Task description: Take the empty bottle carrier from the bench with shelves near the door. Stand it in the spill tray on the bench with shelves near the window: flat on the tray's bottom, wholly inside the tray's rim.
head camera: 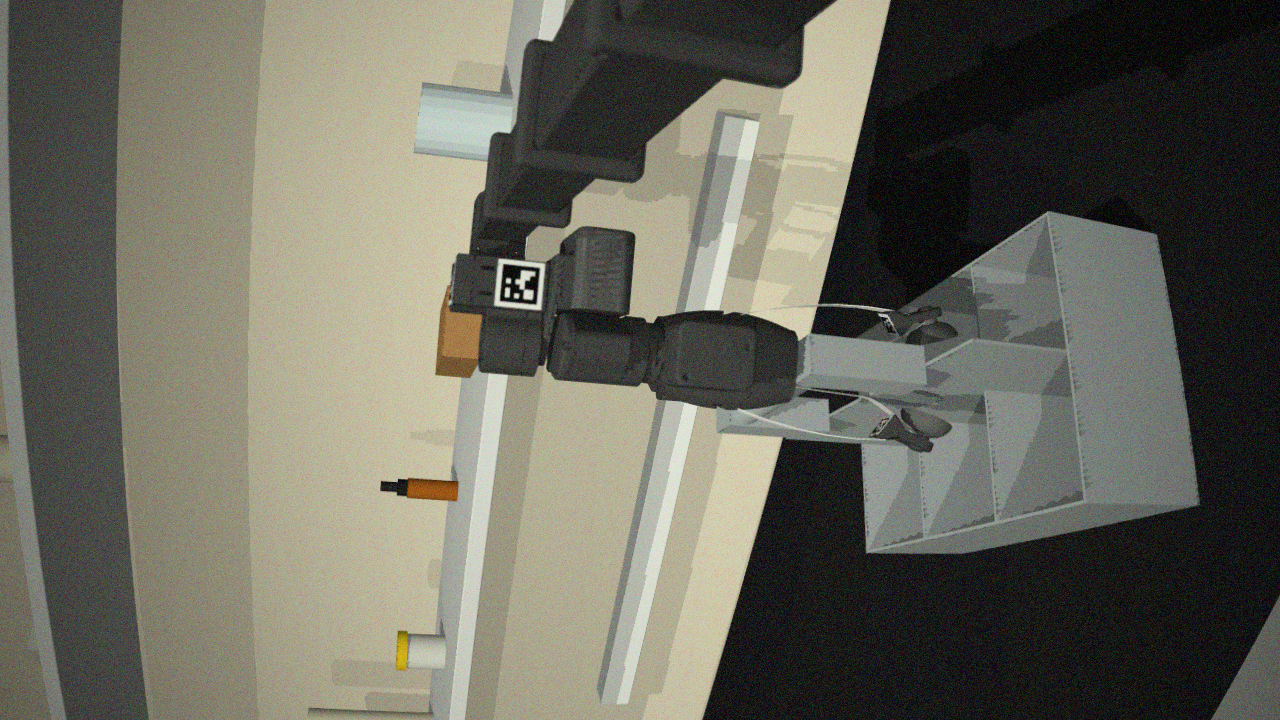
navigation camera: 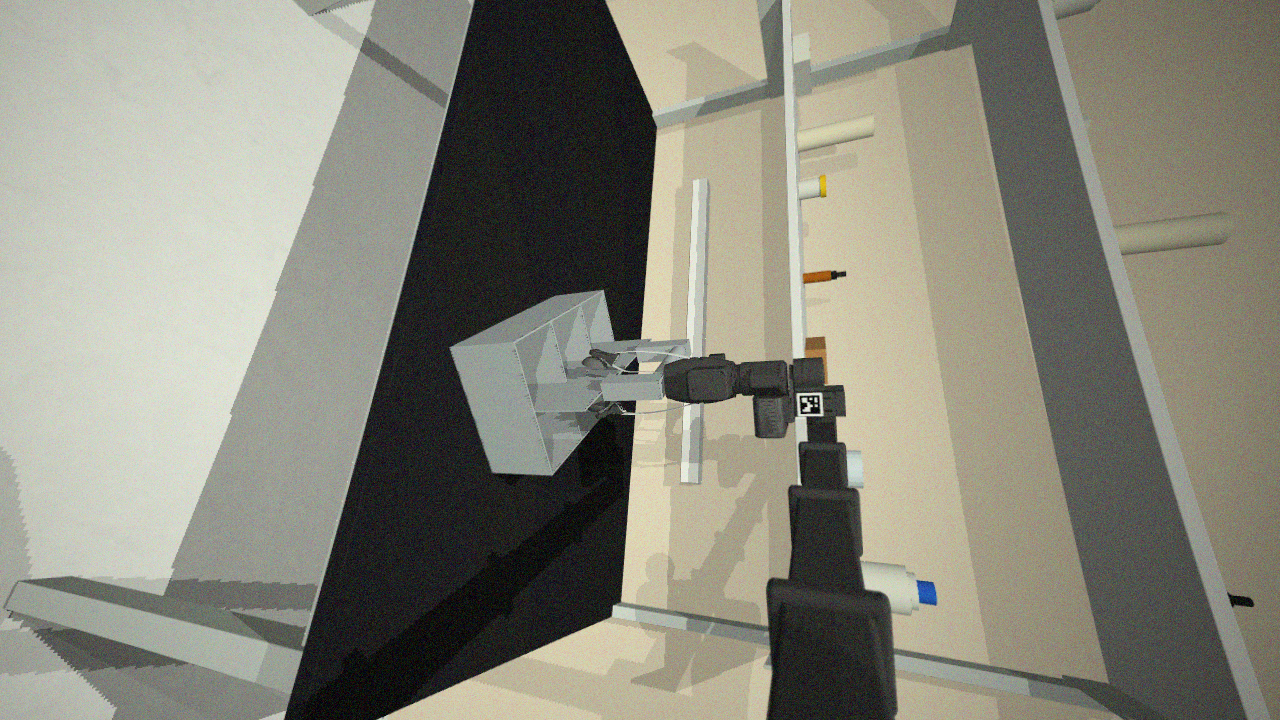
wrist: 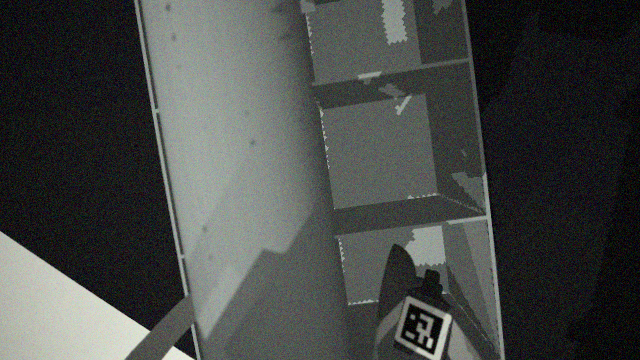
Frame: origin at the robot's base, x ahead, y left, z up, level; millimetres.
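Seen in the pictures: gripper, between the fingertips: [head camera: 950, 381] [navigation camera: 585, 384].
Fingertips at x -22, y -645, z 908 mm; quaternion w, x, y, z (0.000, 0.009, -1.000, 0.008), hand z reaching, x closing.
Note:
A point is followed by its place in that frame.
The grey bottle carrier [head camera: 1129, 358] @(x -47, y -553, z 815 mm) [navigation camera: 501, 407] @(x -39, y -551, z 820 mm) [wrist: 375, 150] @(x -52, y -714, z 765 mm) stands on the dark bench surface, its open compartments and raised central handle toward my gripper. My gripper [head camera: 923, 377] @(x -22, y -645, z 908 mm) [navigation camera: 602, 384] @(x -22, y -645, z 908 mm) points down over it, its fingers drawn in on both sides of the handle part and shut on the carrier. In the wrist view one fingertip shows at the lower right, over a compartment; the other is hidden behind the pale handle surface. The contact between pads and carrier is hard to see. The spill tray does not show in these views.
Behind the gripper, a shelf [navigation camera: 790, 223] @(x 247, y -1025, z 1205 mm) bears an orange bottle [head camera: 432, 489] @(x 142, y -1162, z 1250 mm) [navigation camera: 818, 277] @(x 142, y -1162, z 1253 mm), a white jar with a yellow lid [head camera: 425, 651] @(x 350, y -1195, z 1245 mm) [navigation camera: 810, 187] @(x 354, y -1193, z 1246 mm), a brown box [head camera: 458, 344] @(x -27, y -1013, z 1243 mm) and a pale cylinder [head camera: 460, 122] @(x -237, y -934, z 1268 mm). A white bottle with a blue cap [navigation camera: 886, 587] @(x -394, y -828, z 1326 mm) stands near the arm.

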